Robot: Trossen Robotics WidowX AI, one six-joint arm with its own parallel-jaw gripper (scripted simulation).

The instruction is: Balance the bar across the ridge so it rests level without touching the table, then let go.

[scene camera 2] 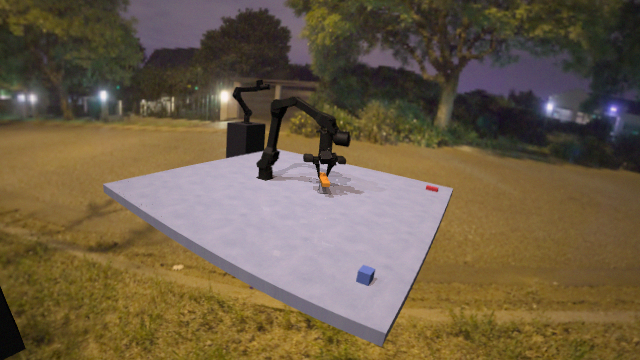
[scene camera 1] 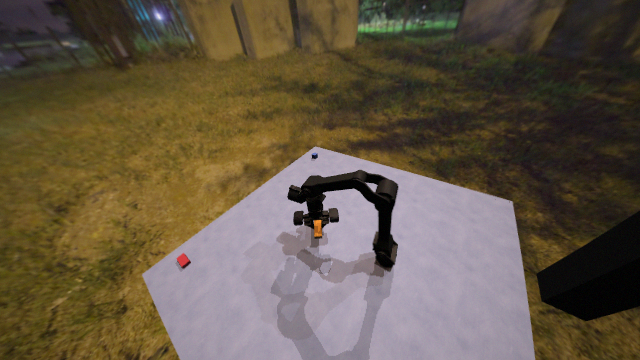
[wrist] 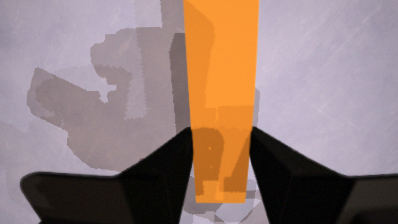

In view: the gripper (wrist: pixel 220 133) and an orange bar (wrist: pixel 221 54).
